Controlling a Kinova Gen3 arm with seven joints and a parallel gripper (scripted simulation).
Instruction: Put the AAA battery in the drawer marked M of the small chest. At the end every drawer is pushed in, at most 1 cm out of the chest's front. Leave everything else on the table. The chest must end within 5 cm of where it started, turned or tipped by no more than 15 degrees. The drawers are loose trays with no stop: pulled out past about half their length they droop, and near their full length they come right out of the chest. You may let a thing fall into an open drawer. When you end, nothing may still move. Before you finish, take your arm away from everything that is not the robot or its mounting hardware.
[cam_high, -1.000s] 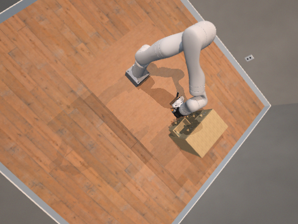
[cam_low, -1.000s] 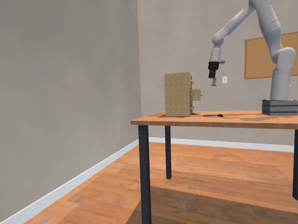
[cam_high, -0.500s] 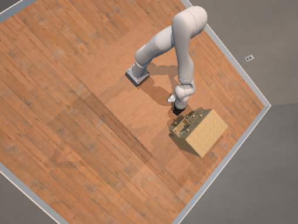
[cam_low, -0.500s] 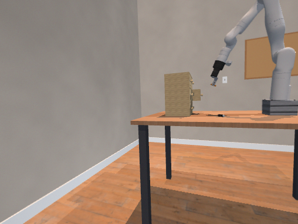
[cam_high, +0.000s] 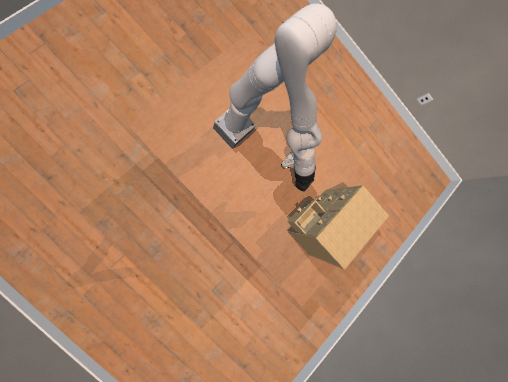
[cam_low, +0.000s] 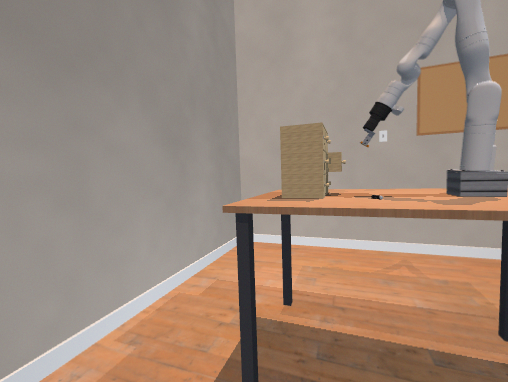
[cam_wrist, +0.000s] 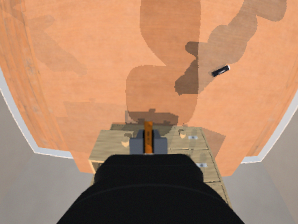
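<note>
Right now my hand is 19 cm short of the drawer, 4 cm to the left of it and 11 cm above it. From my hand the other things lie so: AAA battery (1 cm ahead, 1 cm below); then black battery (4 cm behind, 19 cm to the left, 24 cm below).
</note>
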